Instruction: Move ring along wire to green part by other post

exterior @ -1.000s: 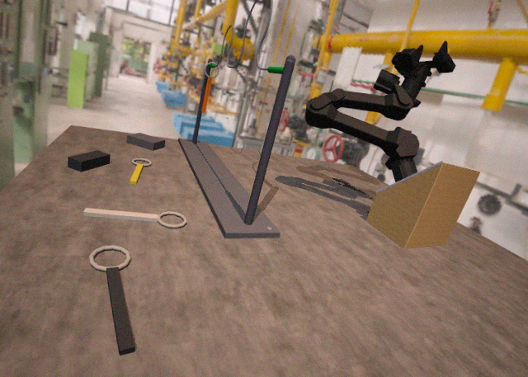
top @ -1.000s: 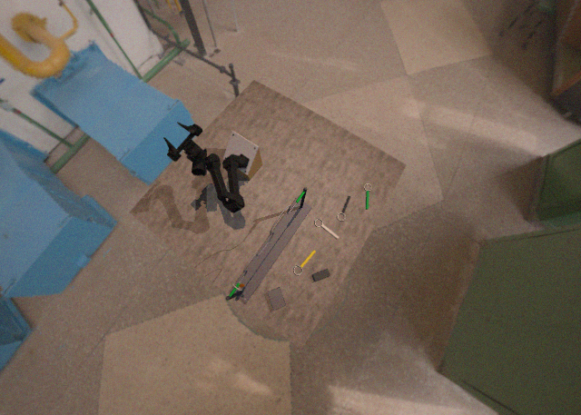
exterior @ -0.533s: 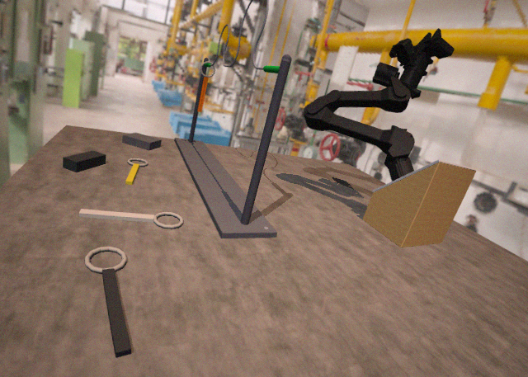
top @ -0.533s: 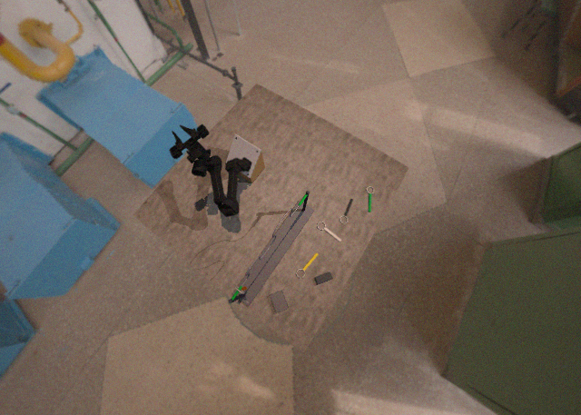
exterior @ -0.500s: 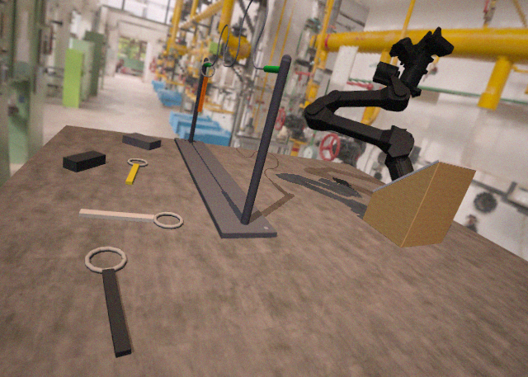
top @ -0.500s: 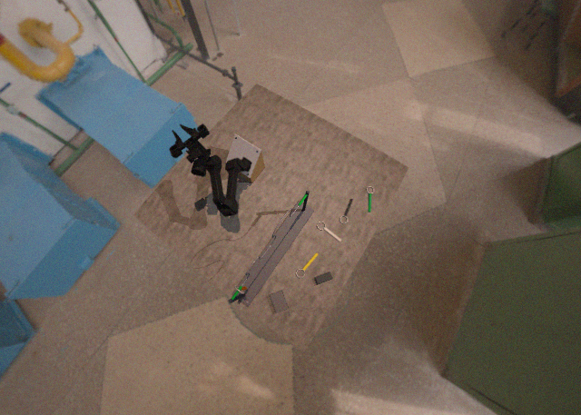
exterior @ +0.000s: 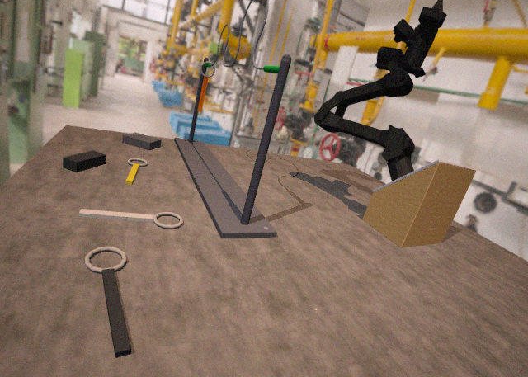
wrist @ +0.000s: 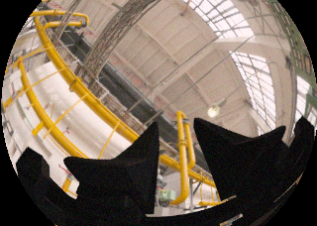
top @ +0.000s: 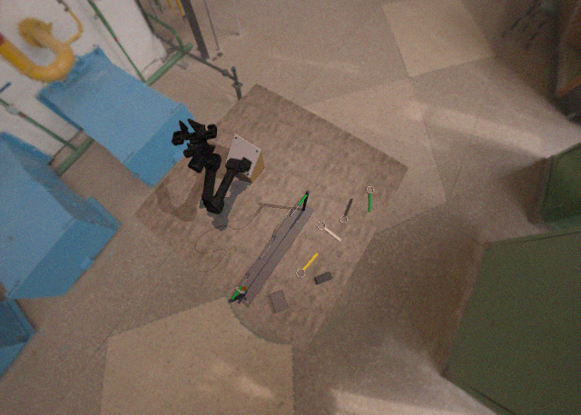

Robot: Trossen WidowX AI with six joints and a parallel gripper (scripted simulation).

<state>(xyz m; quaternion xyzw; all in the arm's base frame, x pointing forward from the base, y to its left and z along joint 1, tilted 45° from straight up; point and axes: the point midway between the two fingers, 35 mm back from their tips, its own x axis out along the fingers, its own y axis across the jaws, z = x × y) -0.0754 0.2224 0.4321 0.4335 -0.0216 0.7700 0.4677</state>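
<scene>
My gripper tip is now 510 mm short of the orange-handled ring, 390 mm to the left of it and 390 mm above it. The rest, counted from my gripper tip: yellow-handled ring 690 mm ahead, 630 mm below, 120 mm to the right; then dark-handled ring 720 mm ahead, 630 mm below, 280 mm to the left; then cream-handled ring 670 mm ahead, 630 mm below, 130 mm to the left.
</scene>
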